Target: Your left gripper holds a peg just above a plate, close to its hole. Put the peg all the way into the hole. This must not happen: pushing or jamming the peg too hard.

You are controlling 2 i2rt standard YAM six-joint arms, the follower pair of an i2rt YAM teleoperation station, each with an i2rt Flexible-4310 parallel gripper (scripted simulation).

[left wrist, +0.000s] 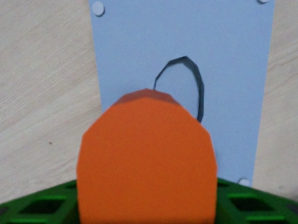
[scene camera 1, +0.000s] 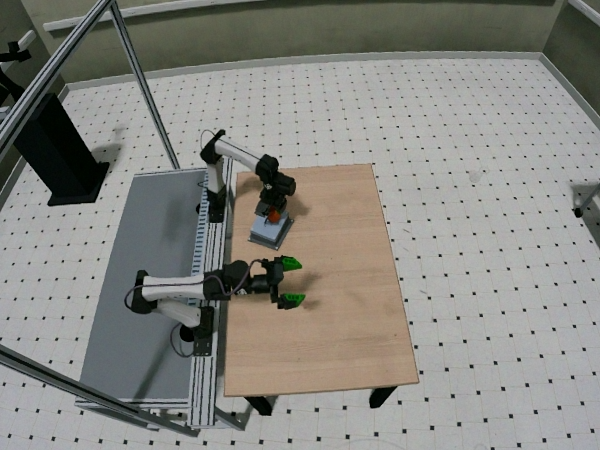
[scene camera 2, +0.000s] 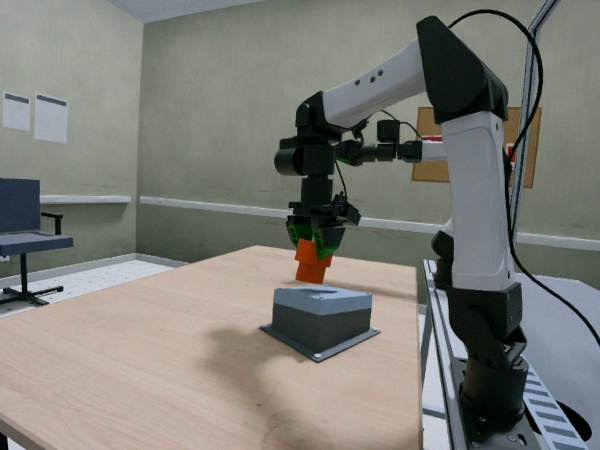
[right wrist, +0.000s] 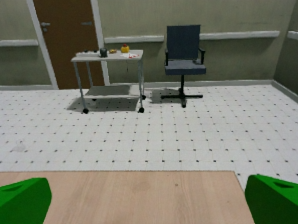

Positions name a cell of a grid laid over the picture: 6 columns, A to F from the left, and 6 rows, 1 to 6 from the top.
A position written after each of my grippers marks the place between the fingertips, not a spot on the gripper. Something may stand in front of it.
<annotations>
my right gripper: scene camera 1 D4; scene camera 2 D3; right wrist C5; not seen in the left wrist view (out of frame)
</annotations>
